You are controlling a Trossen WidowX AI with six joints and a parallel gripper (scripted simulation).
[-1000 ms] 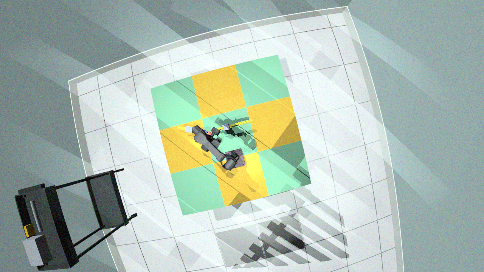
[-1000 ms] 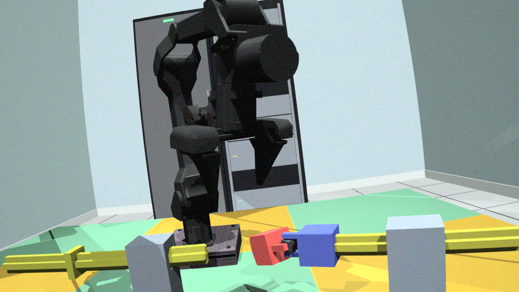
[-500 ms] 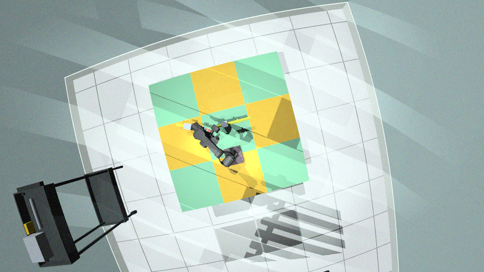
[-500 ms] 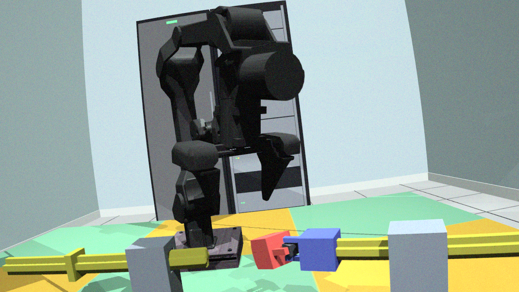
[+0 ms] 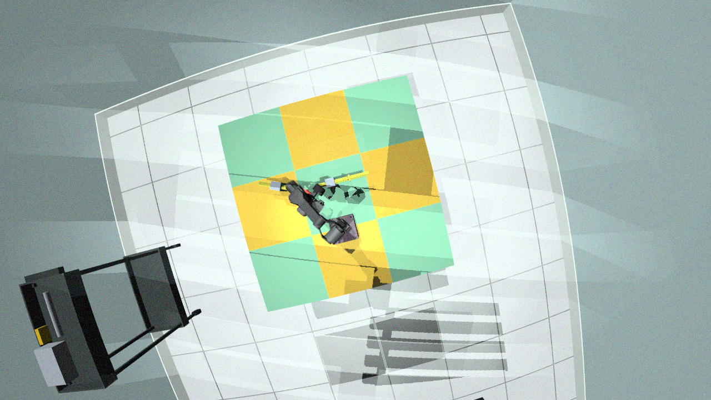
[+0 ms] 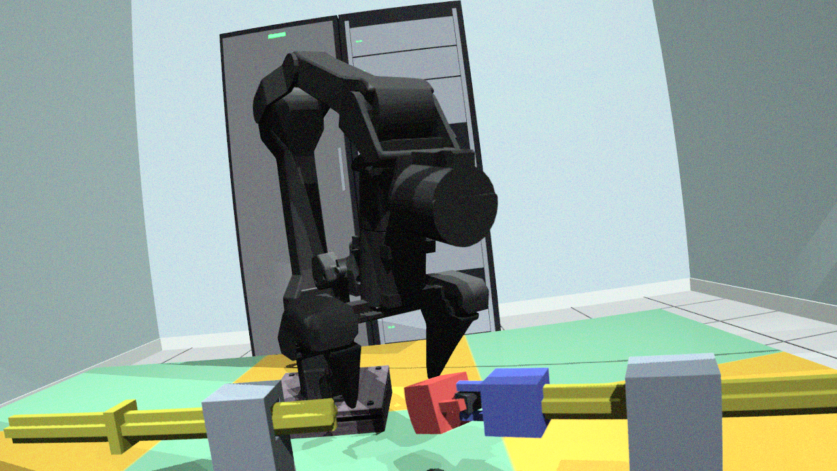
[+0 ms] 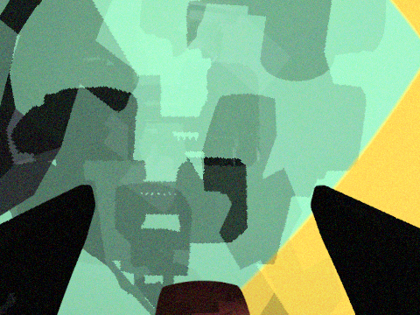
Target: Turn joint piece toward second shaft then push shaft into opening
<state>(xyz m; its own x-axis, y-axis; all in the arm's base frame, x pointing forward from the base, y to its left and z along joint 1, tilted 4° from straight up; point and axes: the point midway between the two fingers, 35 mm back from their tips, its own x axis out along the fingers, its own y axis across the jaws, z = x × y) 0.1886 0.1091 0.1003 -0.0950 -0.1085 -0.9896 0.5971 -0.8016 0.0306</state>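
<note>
Right now my gripper tip is 60 mm short of the red square joint piece, 40 mm to the right of it and 10 mm below it.
</note>
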